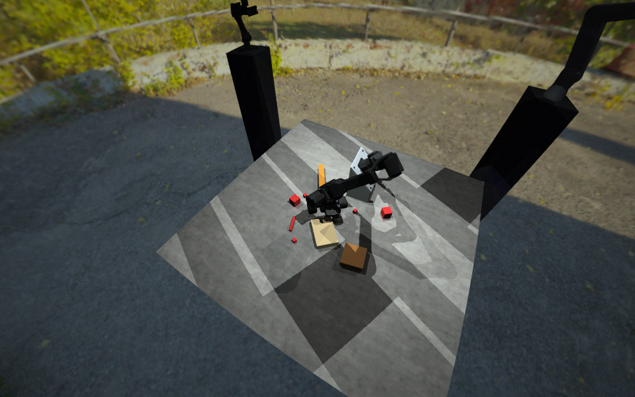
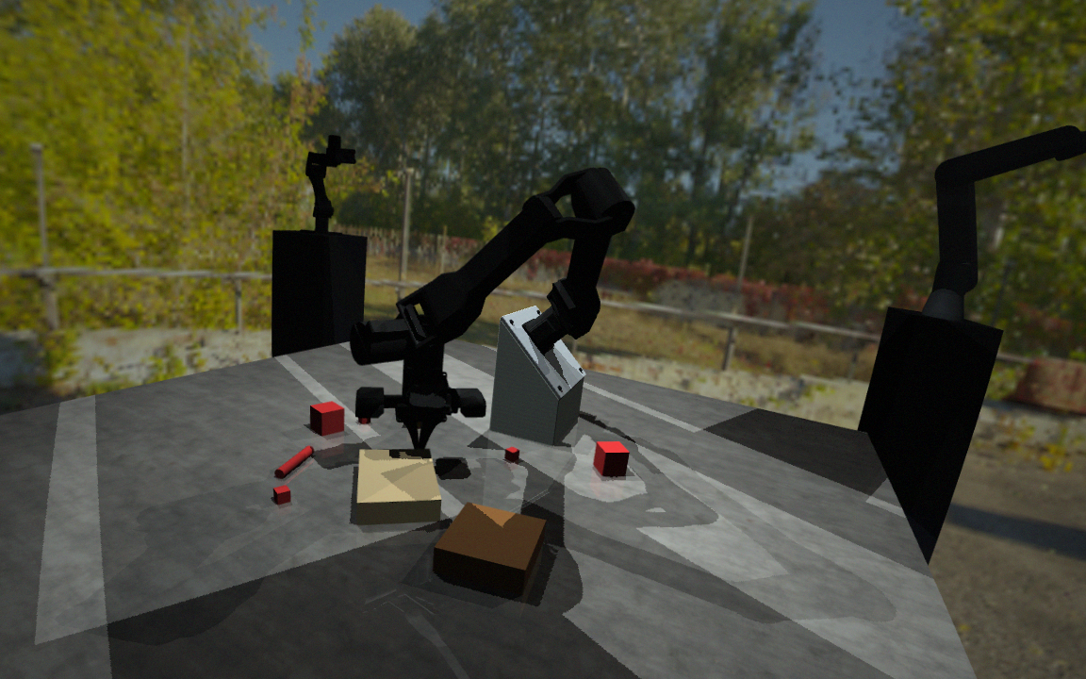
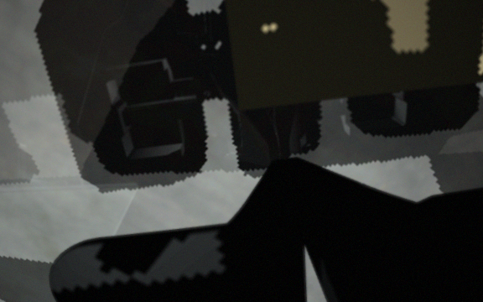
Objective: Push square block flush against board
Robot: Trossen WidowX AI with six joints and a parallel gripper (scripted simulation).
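My gripper tip is 100 mm short of the tan board, 30 mm to the right of it and 10 mm below it. Also, from my gripper tip: orange bar 210 mm behind, 110 mm to the right, 10 mm above; then brown square block 190 mm to the left, 170 mm ahead, 10 mm above; then red rod 130 mm to the right, 110 mm ahead.
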